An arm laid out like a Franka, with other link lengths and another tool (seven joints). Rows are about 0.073 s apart.
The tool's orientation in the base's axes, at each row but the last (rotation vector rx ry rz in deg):
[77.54, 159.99, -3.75]
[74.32, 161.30, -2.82]
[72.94, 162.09, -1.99]
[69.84, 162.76, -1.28]
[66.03, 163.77, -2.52]
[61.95, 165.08, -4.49]
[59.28, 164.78, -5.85]
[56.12, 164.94, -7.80]
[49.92, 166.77, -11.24]
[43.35, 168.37, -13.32]
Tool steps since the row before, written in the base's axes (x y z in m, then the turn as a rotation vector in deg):
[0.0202, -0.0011, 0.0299, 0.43, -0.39, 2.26]
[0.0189, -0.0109, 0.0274, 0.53, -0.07, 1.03]
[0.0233, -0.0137, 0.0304, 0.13, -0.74, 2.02]
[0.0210, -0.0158, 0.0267, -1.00, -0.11, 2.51]
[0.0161, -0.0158, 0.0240, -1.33, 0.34, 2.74]
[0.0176, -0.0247, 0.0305, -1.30, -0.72, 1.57]
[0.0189, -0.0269, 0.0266, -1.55, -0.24, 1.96]
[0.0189, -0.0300, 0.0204, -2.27, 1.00, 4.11]
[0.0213, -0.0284, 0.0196, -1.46, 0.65, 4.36]
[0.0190, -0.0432, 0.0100, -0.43, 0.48, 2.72]
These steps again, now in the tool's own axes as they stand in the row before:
[-0.0149, 0.0145, -0.0295, -0.69, 0.05, -2.23]
[-0.0219, 0.0070, -0.0264, -0.45, 0.35, -1.01]
[-0.0270, 0.0082, -0.0293, -0.73, -0.40, -1.99]
[-0.0273, 0.0045, -0.0253, 0.48, -0.78, -2.54]
[-0.0241, -0.0003, -0.0225, 1.01, -0.69, -2.81]
[-0.0318, -0.0078, -0.0279, 0.38, -1.44, -1.57]
[-0.0342, -0.0096, -0.0229, 0.84, -1.24, -2.01]
[-0.0355, -0.0132, -0.0155, 1.90, -0.82, -4.33]
[-0.0356, -0.0136, -0.0139, 1.00, -0.68, -4.48]
[-0.0383, -0.0294, -0.0013, 0.24, -0.13, -2.78]

